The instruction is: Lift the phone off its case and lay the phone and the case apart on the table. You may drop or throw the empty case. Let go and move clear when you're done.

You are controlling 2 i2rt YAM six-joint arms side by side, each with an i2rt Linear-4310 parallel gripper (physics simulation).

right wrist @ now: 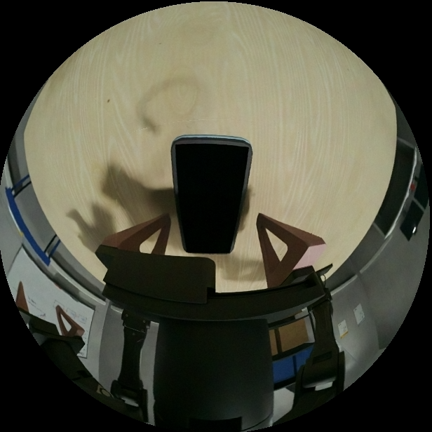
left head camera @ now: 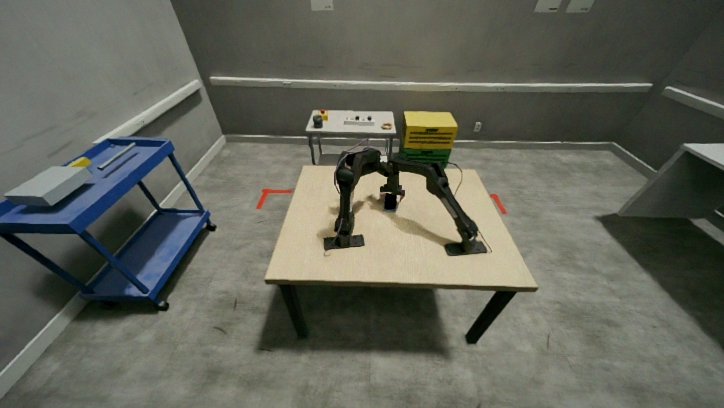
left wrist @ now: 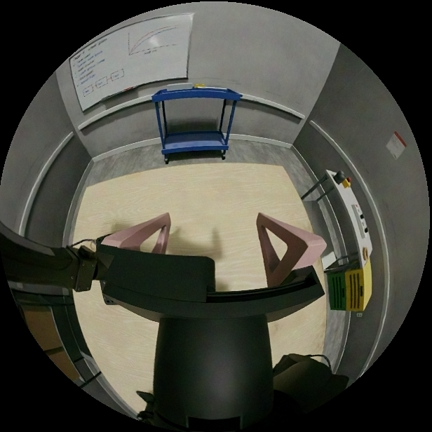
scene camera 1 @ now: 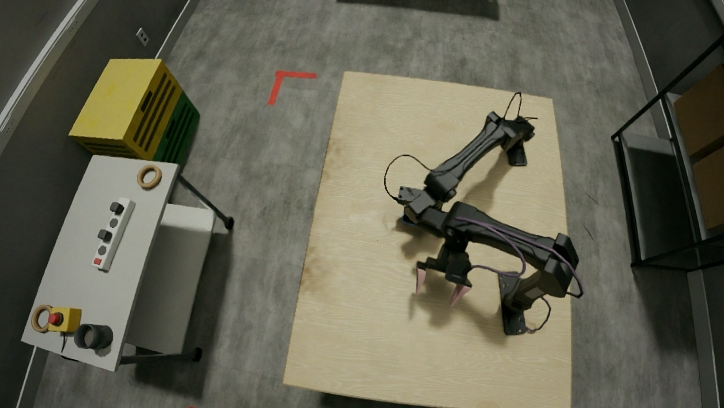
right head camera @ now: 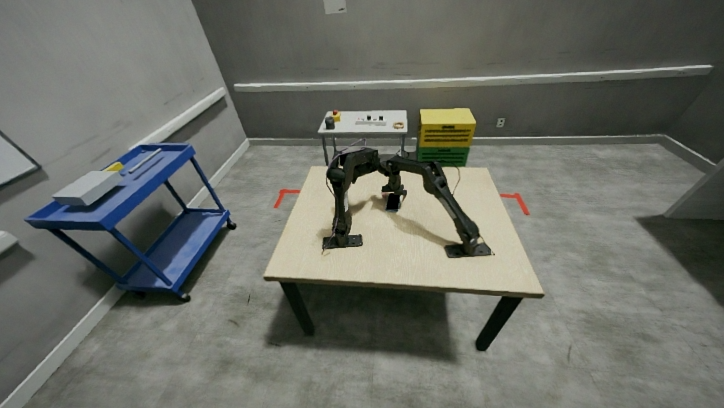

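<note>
The phone [left head camera: 390, 202] [right head camera: 392, 202] [right wrist: 212, 195], with a black screen facing up, lies in its blue-grey case [right wrist: 214, 137] on the wooden table [left head camera: 405, 263] [right head camera: 405, 266] [scene camera 1: 354, 329]. The case shows as a thin rim around the phone. My right gripper [right wrist: 213, 217] is open above the near end of the phone, its fingers spread on either side and holding nothing. In scene camera 1 the right arm mostly hides the phone and case. My left gripper [scene camera 1: 435, 298] [left wrist: 213, 217] is open and empty above the table, lower in the scene camera view than the right one.
The two arms come close together over the middle of the table; the left forearm [scene camera 1: 501, 235] passes beside the right wrist [scene camera 1: 420, 202]. A white side table [left head camera: 334, 126] [scene camera 1: 75, 243] and yellow and green crates [left head camera: 429, 126] [scene camera 1: 121, 101] stand beyond the table. A blue cart [left head camera: 121, 202] stands at the left.
</note>
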